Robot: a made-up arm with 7 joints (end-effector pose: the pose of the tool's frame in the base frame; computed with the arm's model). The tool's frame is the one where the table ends. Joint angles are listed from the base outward.
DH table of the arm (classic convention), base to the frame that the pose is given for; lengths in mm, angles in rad. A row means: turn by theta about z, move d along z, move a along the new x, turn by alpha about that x. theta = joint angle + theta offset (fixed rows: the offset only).
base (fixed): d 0, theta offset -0.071, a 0, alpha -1.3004
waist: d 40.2, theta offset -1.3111, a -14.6, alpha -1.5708
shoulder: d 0, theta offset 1.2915, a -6.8, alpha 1.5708
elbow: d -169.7, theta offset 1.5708, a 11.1, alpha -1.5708
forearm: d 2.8, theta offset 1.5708, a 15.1, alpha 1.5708
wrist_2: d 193.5, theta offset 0, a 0, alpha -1.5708
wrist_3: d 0, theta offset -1.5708, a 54.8, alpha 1.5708
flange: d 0, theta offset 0, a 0, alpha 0
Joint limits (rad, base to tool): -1.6..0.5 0..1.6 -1.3..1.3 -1.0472..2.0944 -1.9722..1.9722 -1.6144..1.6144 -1.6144..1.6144
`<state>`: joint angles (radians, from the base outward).
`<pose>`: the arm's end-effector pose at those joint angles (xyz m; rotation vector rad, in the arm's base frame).
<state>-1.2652 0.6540 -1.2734 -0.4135 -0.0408 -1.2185 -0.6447</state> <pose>0.1318 -0.1049 -0.0433 0.5219 -1.8848 -2.3127</pose>
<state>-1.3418 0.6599 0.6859 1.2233 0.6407 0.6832 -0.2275</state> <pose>0.3574 0.2514 -0.0812 0.1316 0.7692 0.4352</pose>
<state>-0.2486 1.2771 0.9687 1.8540 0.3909 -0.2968 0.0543</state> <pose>-0.0034 0.4184 -0.1647 0.5539 0.9160 1.1579</pose>
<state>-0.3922 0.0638 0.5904 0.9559 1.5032 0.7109 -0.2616</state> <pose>0.1527 0.1608 -0.3537 1.0579 1.7066 0.0418</pose>
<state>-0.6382 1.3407 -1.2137 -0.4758 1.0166 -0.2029 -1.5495</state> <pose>0.1599 0.0313 -0.1852 -2.0197 -0.8603 1.8072</pose>
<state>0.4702 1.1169 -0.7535 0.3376 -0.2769 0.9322 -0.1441</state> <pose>-0.0876 0.2580 -0.2764 0.9231 2.3753 -0.2846</pose>
